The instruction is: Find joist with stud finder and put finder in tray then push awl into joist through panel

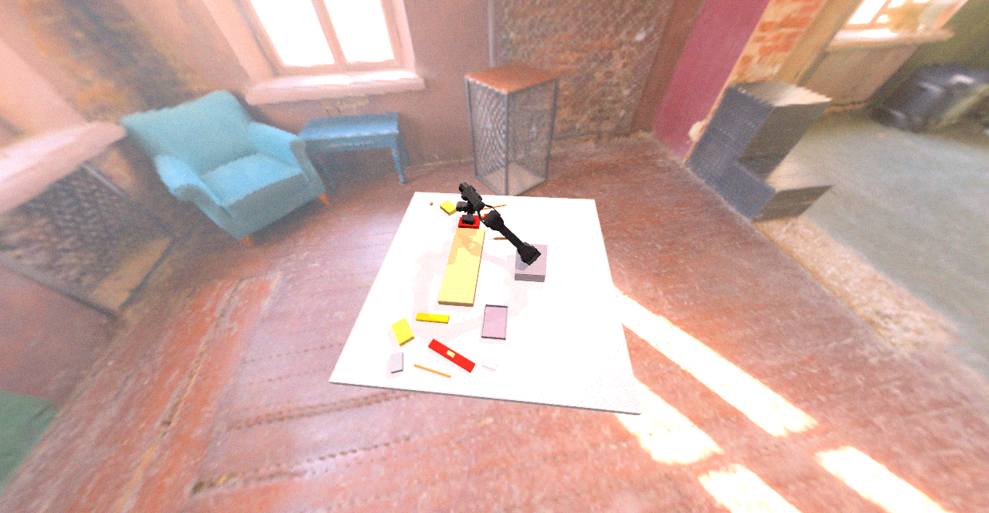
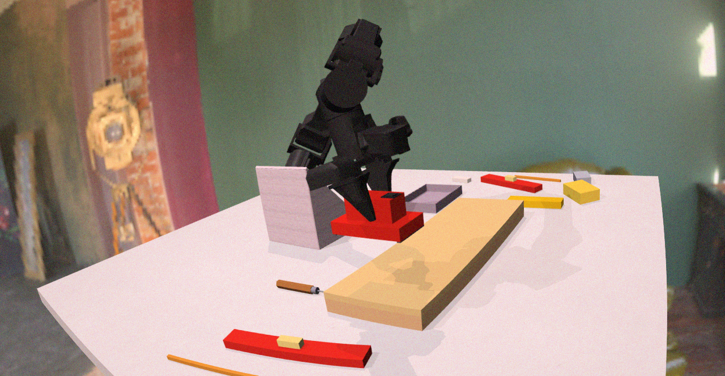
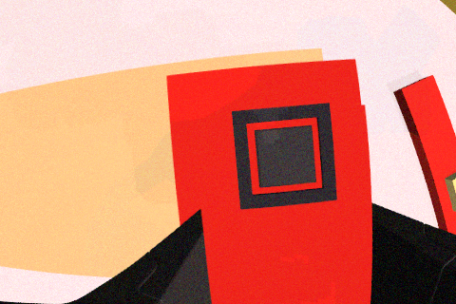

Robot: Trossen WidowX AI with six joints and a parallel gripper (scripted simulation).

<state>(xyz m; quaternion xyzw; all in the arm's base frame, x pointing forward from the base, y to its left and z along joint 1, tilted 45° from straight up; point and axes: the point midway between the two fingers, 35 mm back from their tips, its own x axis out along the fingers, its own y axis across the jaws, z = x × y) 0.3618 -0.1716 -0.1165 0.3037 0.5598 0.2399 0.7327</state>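
The grey tray is 22 cm behind my gripper tip, 53 cm to the left of it and 15 cm below it. Also, from my gripper tip: awl 16 cm behind, 2 cm to the right, 15 cm below; then red stud finder 1 cm ahead, 2 cm above; then square light 2 cm ahead, 3 cm above.
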